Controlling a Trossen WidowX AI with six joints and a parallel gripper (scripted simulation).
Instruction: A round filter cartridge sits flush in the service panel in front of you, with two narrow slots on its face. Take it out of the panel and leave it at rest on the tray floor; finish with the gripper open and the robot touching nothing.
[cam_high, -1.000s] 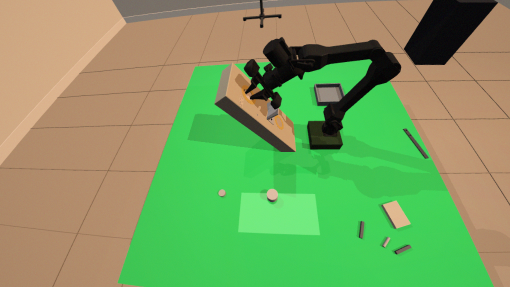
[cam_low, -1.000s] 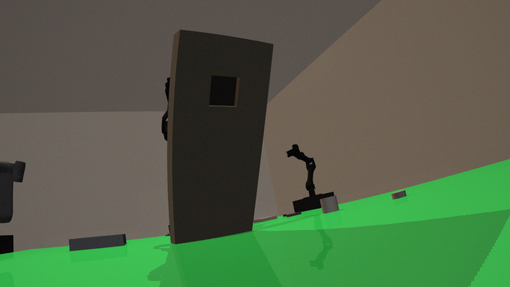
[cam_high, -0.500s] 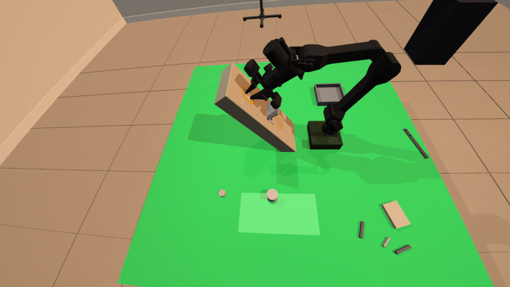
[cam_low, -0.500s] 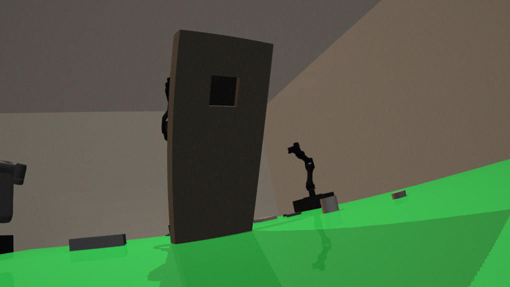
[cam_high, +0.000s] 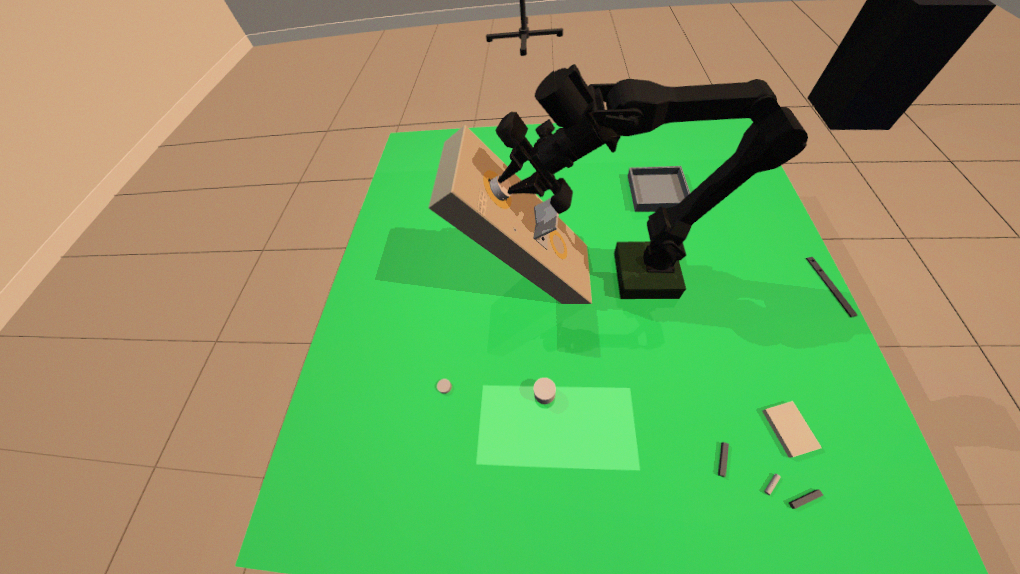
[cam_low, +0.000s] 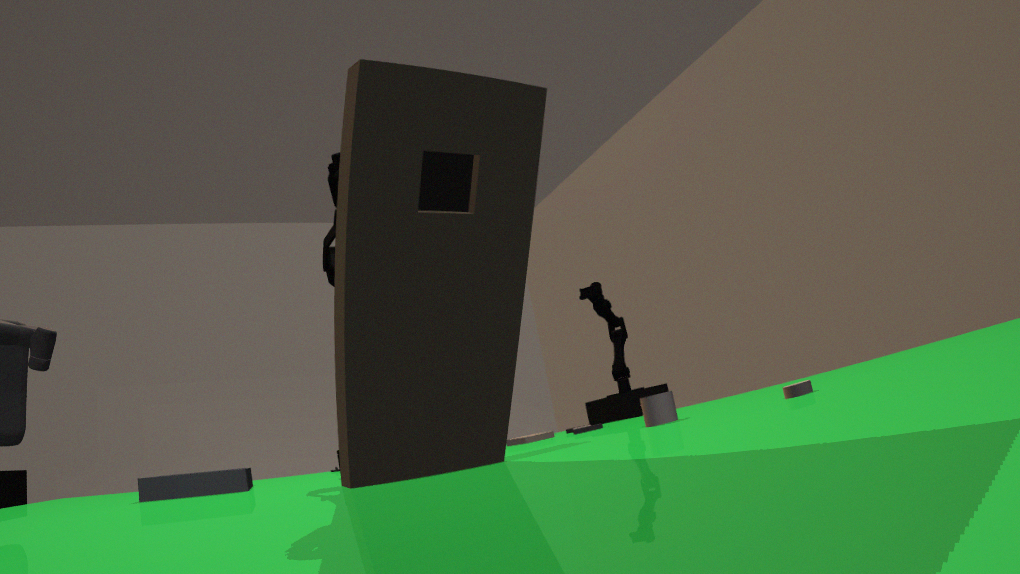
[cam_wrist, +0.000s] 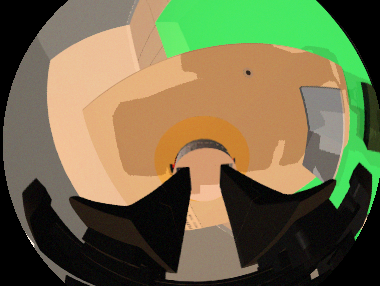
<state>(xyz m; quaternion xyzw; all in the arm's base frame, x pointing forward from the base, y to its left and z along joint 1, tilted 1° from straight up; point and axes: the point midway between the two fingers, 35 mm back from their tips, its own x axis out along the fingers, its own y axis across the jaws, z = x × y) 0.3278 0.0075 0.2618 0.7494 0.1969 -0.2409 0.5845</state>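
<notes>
My gripper tip is 80 mm past the grey flap and 100 mm above it. From my gripper tip the other things lie so: grey tray (400 mm behind, 290 mm to the right, 280 mm below); then round filter cartridge (10 mm ahead, 10 mm below).
</notes>
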